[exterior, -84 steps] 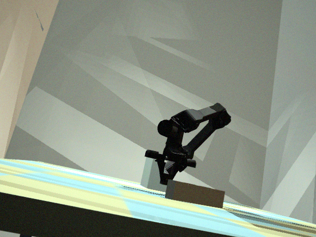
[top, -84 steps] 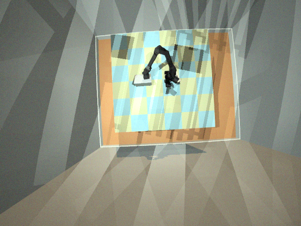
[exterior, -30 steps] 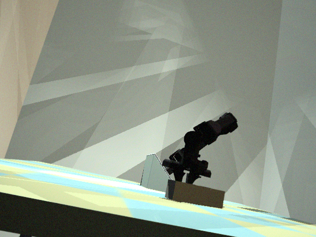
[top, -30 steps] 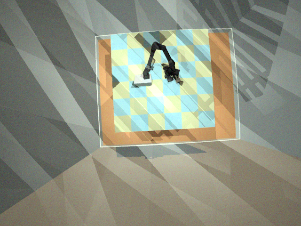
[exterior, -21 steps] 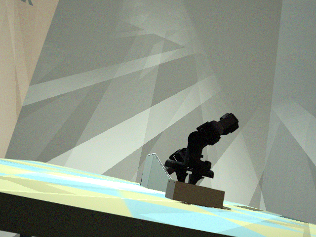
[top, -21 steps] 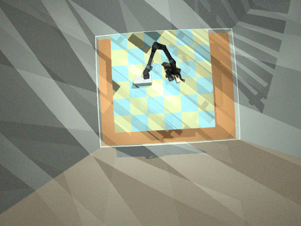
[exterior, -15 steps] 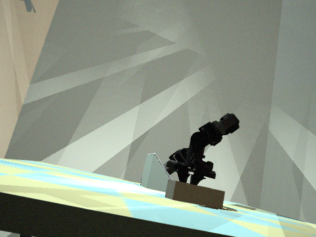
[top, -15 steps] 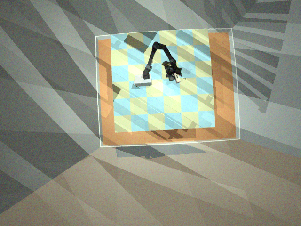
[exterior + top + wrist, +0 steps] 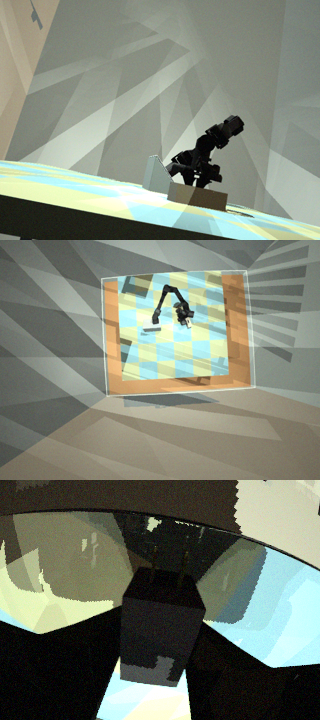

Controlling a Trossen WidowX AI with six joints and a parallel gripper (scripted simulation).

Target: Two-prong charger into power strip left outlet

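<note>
The dark charger is 20 mm ahead of my gripper tip and 10 mm above it.
</note>
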